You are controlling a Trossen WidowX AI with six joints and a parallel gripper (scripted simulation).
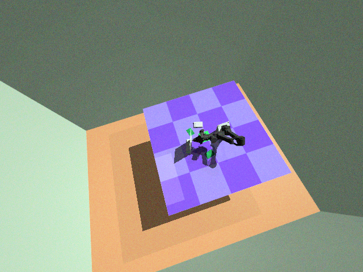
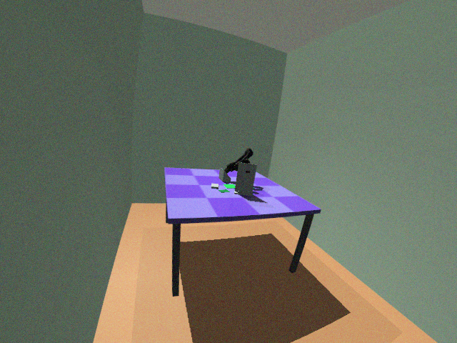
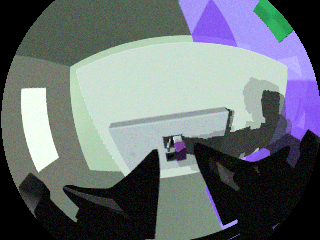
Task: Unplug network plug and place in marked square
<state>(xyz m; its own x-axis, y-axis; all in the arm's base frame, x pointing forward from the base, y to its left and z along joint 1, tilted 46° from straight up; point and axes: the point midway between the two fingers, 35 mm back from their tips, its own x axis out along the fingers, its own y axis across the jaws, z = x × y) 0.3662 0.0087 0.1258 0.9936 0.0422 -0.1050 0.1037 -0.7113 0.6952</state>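
The network plug is 1 cm ahead of my gripper tip. Round my gripper tip: grey upright panel: 8 cm below, 3 cm ahead.
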